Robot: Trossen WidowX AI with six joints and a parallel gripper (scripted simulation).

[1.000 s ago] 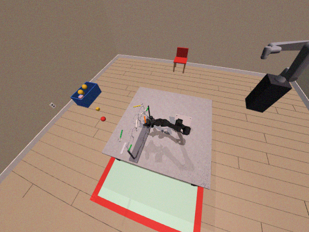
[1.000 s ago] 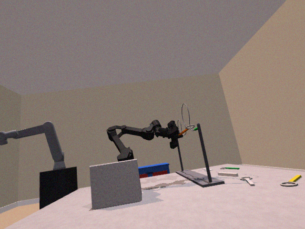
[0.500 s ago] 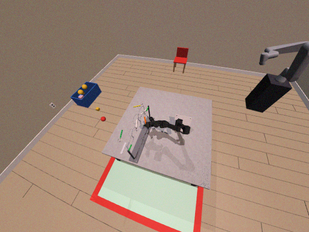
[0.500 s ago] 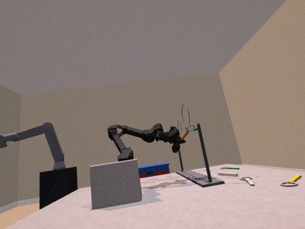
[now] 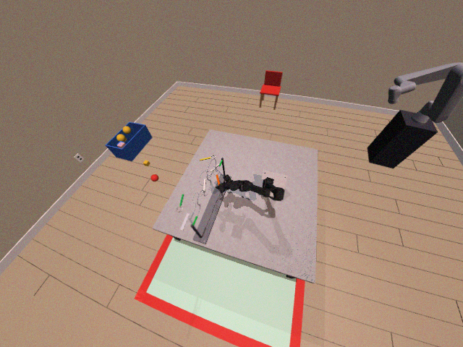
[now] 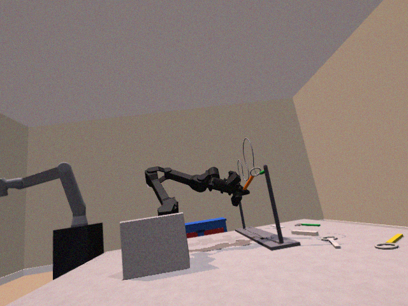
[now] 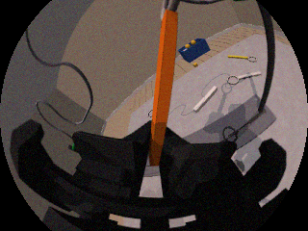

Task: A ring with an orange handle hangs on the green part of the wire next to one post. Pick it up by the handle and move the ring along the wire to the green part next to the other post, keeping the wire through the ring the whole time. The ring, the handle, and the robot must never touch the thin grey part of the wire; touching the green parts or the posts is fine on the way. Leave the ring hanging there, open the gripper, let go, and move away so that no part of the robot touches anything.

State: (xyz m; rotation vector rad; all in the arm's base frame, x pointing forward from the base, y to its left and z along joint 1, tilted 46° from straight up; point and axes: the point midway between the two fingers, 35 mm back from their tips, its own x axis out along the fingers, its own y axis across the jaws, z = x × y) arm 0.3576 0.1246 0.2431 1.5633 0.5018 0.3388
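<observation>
My gripper tip is 60 mm to the left of the orange-handled ring, 60 mm below it and 10 mm short of it.
</observation>
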